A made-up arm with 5 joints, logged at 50 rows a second.
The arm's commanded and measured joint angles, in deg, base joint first. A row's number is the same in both.
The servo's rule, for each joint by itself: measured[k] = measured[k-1] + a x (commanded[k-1-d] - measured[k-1]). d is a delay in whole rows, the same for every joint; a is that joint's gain. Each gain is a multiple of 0.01, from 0.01 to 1. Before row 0 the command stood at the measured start. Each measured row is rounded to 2 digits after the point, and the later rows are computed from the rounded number. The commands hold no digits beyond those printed.
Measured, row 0:
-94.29 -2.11 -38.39 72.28 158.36
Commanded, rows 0 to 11:
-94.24 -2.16 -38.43 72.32 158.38
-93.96 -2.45 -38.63 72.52 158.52
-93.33 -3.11 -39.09 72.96 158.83
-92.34 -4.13 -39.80 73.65 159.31
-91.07 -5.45 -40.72 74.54 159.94
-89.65 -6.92 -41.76 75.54 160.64
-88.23 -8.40 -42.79 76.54 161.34
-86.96 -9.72 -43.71 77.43 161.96
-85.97 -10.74 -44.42 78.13 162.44
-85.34 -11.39 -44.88 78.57 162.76
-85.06 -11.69 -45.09 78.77 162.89
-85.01 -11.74 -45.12 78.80 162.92
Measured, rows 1 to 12:
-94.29 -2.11 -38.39 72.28 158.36
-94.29 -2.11 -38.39 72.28 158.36
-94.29 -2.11 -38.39 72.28 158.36
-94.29 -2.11 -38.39 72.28 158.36
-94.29 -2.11 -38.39 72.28 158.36
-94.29 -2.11 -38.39 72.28 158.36
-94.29 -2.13 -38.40 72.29 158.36
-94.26 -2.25 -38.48 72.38 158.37
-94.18 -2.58 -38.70 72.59 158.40
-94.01 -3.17 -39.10 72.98 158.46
-93.75 -4.04 -39.68 73.56 158.56
-93.38 -5.13 -40.43 74.29 158.71
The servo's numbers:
d 6
a 0.09 0.38 0.36 0.37 0.07

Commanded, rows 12 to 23:
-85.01 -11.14 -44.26 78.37 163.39
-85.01 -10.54 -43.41 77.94 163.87
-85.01 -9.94 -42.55 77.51 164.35
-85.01 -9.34 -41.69 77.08 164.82
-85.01 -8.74 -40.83 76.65 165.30
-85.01 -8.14 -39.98 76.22 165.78
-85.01 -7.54 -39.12 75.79 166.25
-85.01 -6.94 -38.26 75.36 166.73
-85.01 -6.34 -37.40 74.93 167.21
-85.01 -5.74 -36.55 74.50 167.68
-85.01 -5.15 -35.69 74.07 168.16
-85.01 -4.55 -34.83 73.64 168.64
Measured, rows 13 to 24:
-92.92 -6.37 -41.28 75.12 158.89
-92.38 -7.64 -42.15 75.97 159.10
-91.80 -8.82 -42.97 76.77 159.33
-91.22 -9.80 -43.66 77.44 159.57
-90.67 -10.52 -44.17 77.93 159.80
-90.16 -10.98 -44.51 78.25 160.02
-89.70 -11.04 -44.42 78.29 160.26
-89.28 -10.85 -44.06 78.16 160.51
-88.90 -10.50 -43.52 77.92 160.78
-88.55 -10.06 -42.86 77.61 161.06
-88.23 -9.56 -42.13 77.25 161.36
-87.94 -9.02 -41.36 76.87 161.67

